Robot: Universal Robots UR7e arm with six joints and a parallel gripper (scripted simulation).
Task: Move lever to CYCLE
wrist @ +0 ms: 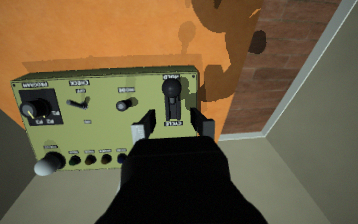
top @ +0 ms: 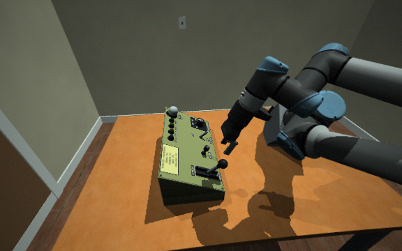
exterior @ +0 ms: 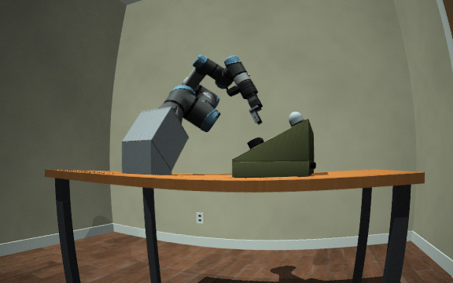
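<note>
The mode knob is 6 cm ahead of my hand, 12 cm to the right of it and 13 cm below it. Also, from my hand: rotary program selector: 7 cm ahead, 36 cm to the right, 13 cm below; olive green console: 10 cm ahead, 18 cm to the right, 16 cm below; check toggle switch: 6 cm ahead, 24 cm to the right, 14 cm below.
</note>
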